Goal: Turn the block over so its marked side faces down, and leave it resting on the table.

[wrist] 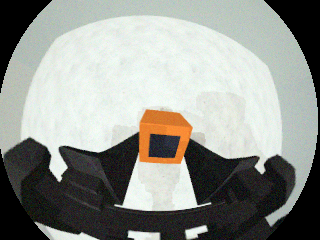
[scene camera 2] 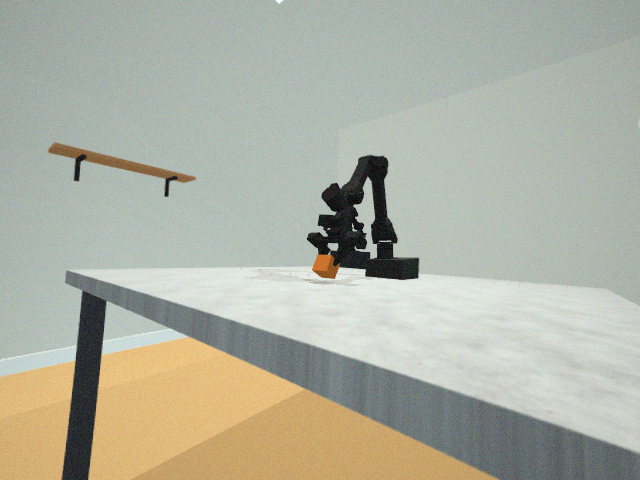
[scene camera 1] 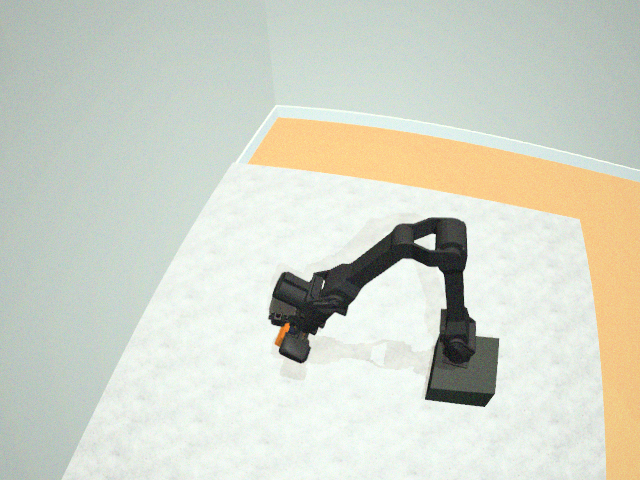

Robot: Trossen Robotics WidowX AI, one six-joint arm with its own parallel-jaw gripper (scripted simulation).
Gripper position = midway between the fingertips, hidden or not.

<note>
The gripper [scene camera 1: 291,336] holds an orange block.
The gripper also shows in the wrist view [wrist: 162,136] and in scene camera 2 [scene camera 2: 326,265].
</note>
